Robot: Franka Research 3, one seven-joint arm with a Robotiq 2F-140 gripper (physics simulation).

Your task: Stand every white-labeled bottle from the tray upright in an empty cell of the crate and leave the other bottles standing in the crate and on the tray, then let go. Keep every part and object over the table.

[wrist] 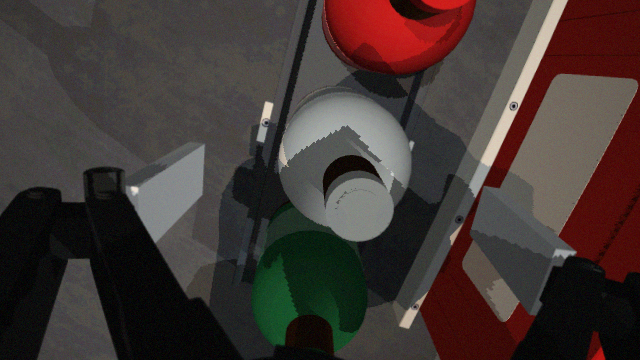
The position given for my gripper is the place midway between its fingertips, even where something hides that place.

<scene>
I see my gripper (341,190) and a green bottle (309,288).
</scene>
